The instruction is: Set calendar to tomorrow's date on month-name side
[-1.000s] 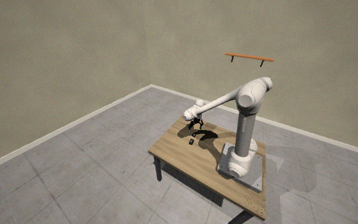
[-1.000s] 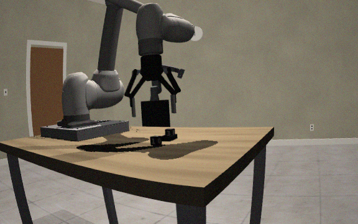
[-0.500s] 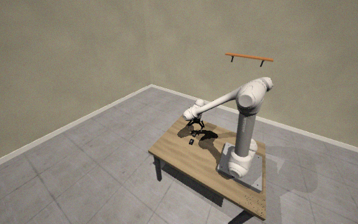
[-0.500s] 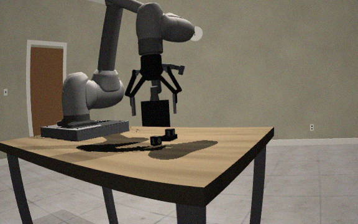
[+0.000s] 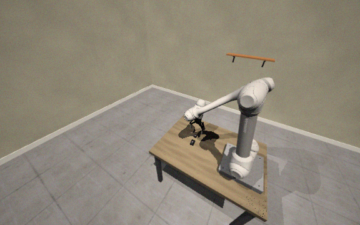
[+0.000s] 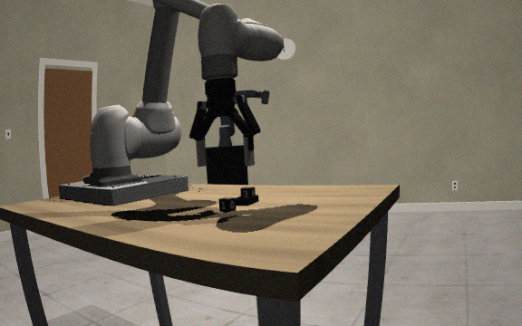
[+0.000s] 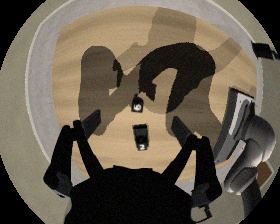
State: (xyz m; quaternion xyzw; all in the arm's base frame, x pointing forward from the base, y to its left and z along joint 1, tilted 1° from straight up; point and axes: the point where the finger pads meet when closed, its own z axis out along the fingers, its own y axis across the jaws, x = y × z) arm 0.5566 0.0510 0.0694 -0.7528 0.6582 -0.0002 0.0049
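Now: hand 100 mm above the dark cube. From my hand the other things lie so: dark calendar tray 110 mm below, 100 mm to the left, 40 mm behind.
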